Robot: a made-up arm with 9 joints. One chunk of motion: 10 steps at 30 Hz.
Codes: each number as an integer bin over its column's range. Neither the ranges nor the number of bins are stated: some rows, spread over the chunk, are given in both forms.
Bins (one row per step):
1: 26 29 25 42 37 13
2: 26 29 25 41 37 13
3: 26 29 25 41 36 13
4: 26 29 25 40 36 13
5: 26 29 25 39 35 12
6: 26 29 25 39 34 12
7: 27 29 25 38 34 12
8: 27 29 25 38 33 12
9: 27 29 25 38 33 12
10: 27 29 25 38 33 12
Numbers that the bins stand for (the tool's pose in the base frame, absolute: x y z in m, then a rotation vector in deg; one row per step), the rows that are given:
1: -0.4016 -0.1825 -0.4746 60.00 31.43 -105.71
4: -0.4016 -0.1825 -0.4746 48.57 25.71 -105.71
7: -0.3286 -0.1825 -0.4746 37.14 14.29 -111.43
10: -0.3286 -0.1825 -0.4746 37.14 8.57 -111.43
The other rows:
2: -0.4016 -0.1825 -0.4746 54.29 31.43 -105.71
3: -0.4016 -0.1825 -0.4746 54.29 25.71 -105.71
5: -0.4016 -0.1825 -0.4746 42.86 20.00 -111.43
6: -0.4016 -0.1825 -0.4746 42.86 14.29 -111.43
8: -0.3286 -0.1825 -0.4746 37.14 8.57 -111.43
9: -0.3286 -0.1825 -0.4746 37.14 8.57 -111.43

